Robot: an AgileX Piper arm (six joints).
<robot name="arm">
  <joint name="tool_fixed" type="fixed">
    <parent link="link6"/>
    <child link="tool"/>
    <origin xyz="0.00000 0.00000 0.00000" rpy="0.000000 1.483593 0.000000"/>
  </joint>
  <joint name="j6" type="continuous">
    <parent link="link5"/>
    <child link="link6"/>
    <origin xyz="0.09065 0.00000 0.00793"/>
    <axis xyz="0.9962 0 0.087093"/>
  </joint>
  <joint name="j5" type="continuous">
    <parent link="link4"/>
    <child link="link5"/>
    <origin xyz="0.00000 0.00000 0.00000"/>
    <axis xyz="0 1 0"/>
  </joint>
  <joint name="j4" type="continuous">
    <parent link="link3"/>
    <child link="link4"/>
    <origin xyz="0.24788 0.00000 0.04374"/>
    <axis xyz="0.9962 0 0.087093"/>
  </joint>
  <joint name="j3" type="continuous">
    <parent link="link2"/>
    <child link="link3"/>
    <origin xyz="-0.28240 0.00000 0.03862"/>
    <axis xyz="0 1 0"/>
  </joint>
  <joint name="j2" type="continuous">
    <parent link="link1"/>
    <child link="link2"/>
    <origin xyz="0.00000 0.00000 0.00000"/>
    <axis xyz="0 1 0"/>
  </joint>
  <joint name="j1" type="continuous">
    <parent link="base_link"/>
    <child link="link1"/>
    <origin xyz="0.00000 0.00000 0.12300"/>
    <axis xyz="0 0 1"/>
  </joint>
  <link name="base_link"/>
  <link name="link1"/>
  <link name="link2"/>
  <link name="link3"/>
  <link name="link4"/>
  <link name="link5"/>
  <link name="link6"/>
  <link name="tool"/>
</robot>
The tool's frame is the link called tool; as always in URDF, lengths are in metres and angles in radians. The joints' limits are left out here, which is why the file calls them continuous.
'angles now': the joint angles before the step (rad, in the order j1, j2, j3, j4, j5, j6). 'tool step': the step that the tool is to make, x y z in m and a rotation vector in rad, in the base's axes. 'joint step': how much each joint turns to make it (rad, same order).
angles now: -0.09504, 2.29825, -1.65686, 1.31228, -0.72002, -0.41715
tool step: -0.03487, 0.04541, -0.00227, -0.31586, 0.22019, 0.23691
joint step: 0.08096, -0.13157, 0.28773, -0.28004, -0.04252, -0.10310
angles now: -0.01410, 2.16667, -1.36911, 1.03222, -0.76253, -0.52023
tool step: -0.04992, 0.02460, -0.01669, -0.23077, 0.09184, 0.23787
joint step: 0.02843, -0.10794, 0.32246, -0.38077, -0.09886, 0.10105
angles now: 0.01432, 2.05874, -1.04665, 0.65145, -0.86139, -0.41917
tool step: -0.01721, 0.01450, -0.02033, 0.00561, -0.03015, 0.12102
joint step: 0.01515, 0.01529, 0.11318, -0.19198, -0.10216, 0.17268
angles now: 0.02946, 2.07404, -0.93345, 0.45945, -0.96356, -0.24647
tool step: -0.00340, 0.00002, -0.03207, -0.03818, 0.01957, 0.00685
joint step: 0.00002, 0.09360, 0.01827, -0.03012, -0.09548, 0.01362
